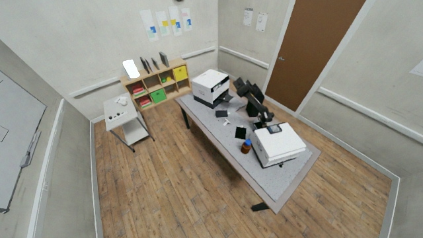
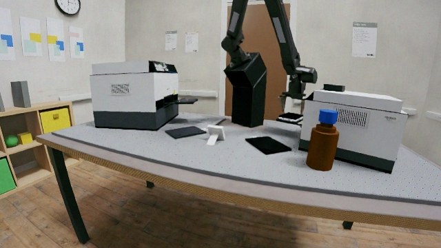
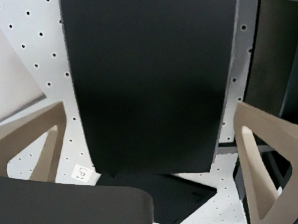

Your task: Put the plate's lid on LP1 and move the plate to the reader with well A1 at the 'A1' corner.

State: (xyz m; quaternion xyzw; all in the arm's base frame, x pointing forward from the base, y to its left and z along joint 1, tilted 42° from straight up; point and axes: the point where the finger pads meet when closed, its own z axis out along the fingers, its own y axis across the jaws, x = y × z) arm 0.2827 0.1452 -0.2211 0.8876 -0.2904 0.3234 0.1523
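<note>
Now: the white well plate 30 mm below my hand.
</note>
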